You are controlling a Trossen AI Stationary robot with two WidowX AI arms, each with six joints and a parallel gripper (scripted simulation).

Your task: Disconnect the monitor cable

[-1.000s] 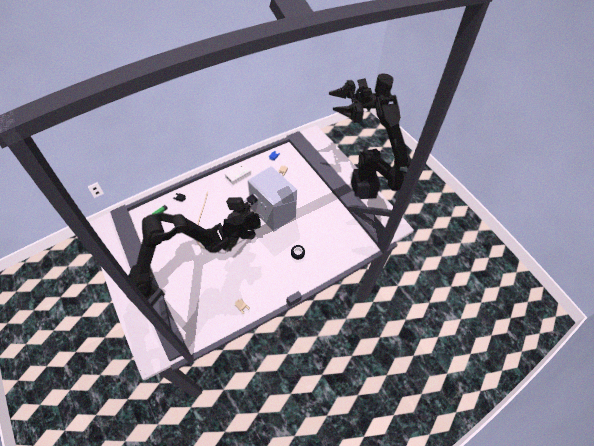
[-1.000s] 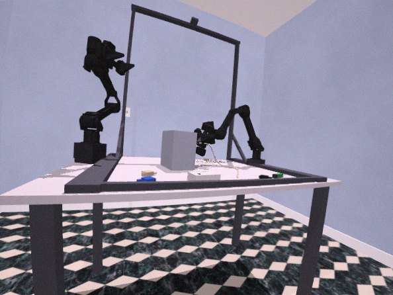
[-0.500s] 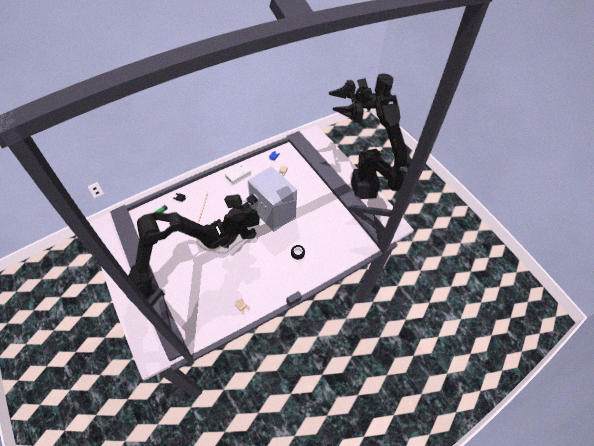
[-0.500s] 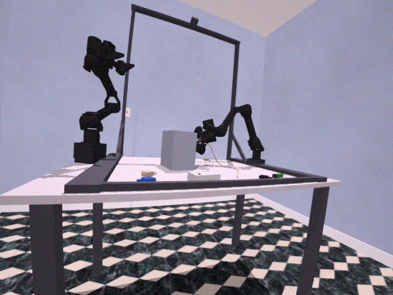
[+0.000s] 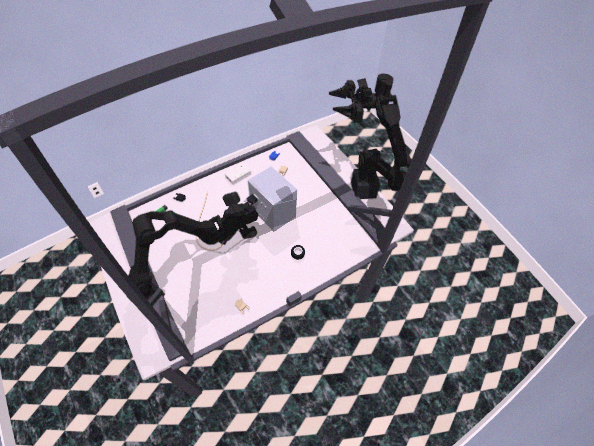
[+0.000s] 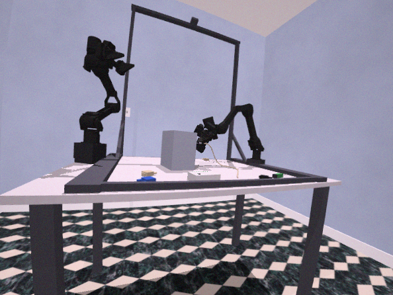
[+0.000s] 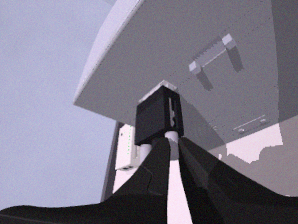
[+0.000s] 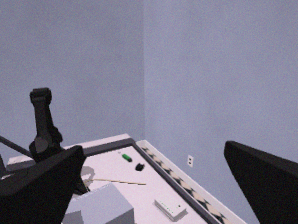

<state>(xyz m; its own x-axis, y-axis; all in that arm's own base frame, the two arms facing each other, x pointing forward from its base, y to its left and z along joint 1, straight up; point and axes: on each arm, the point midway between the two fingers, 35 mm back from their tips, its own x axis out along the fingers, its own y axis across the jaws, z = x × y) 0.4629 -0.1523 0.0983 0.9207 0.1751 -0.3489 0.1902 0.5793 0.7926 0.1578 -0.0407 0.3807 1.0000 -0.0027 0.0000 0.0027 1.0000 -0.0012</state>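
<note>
My left hand is 3 cm short of the grey box, 13 cm to the left of it and 5 cm above it.
</note>
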